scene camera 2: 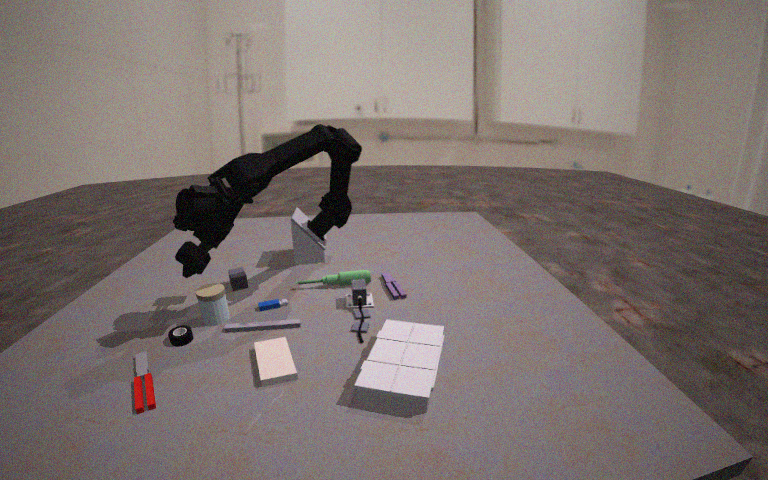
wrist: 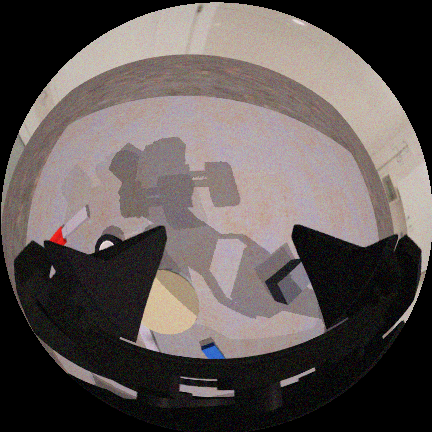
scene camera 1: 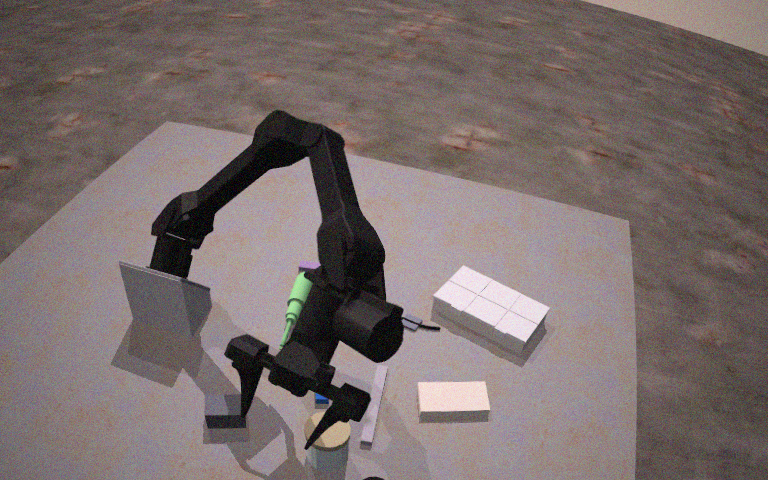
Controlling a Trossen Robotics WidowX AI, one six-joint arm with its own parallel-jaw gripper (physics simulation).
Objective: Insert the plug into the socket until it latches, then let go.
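Where they show: gripper, between the fingertips: (wrist: 231, 231) (scene camera 1: 274, 432); arm's base, origin of its link: (scene camera 2: 315, 230) (scene camera 1: 166, 274).
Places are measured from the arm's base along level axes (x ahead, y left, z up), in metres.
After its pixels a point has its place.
Note:
A dark upright block (scene camera 2: 359, 289) {y 0.096, x 0.342, z -0.031 m} stands on a small white plate (scene camera 2: 368, 303) {y 0.115, x 0.342, z -0.067 m} in scene camera 2; a black cable (scene camera 2: 360, 333) {y 0.085, x 0.453, z -0.069 m} (scene camera 1: 433, 327) {y 0.082, x 0.468, z -0.068 m} runs from it past flat grey pieces. A blue stick (scene camera 1: 321, 399) {y -0.129, x 0.324, z -0.063 m} (scene camera 2: 271, 304) {y -0.100, x 0.326, z -0.062 m} (wrist: 213, 351) {y -0.119, x 0.319, z -0.062 m} with a pale end lies on the table, partly hidden in scene camera 1 and the wrist view. The frames do not clearly show which part is plug and which is socket. My gripper (scene camera 1: 276, 432) {y -0.274, x 0.300, z 0.032 m} (scene camera 2: 191, 268) {y -0.274, x 0.300, z 0.032 m} (wrist: 231, 231) {y -0.274, x 0.300, z 0.032 m} is wide open and empty, above the table near the lidded jar, away from the cabled block.
Nearby are the jar (scene camera 1: 338, 435) {y -0.229, x 0.375, z -0.004 m} (scene camera 2: 212, 308) {y -0.215, x 0.387, z -0.033 m} (wrist: 175, 307) {y -0.219, x 0.347, z -0.003 m}, a dark cube (scene camera 1: 225, 420) {y -0.223, x 0.200, z -0.053 m} (scene camera 2: 237, 279) {y -0.198, x 0.222, z -0.045 m} and a grey bar (scene camera 1: 374, 404) {y -0.116, x 0.405, z -0.063 m} (scene camera 2: 262, 326) {y -0.109, x 0.412, z -0.065 m}. A green screwdriver (scene camera 1: 299, 288) {y 0.085, x 0.225, z -0.041 m} (scene camera 2: 353, 277) {y 0.092, x 0.240, z -0.049 m}, white block (scene camera 1: 489, 305) {y 0.134, x 0.559, z -0.040 m} (scene camera 2: 399, 362) {y 0.132, x 0.588, z -0.040 m}, cream block (scene camera 1: 453, 396) {y -0.074, x 0.522, z -0.059 m} (scene camera 2: 275, 359) {y -0.070, x 0.531, z -0.059 m} and red-handled tool (scene camera 2: 139, 394) {y -0.292, x 0.609, z -0.064 m} (wrist: 58, 236) {y -0.304, x 0.579, z -0.069 m} also lie around.

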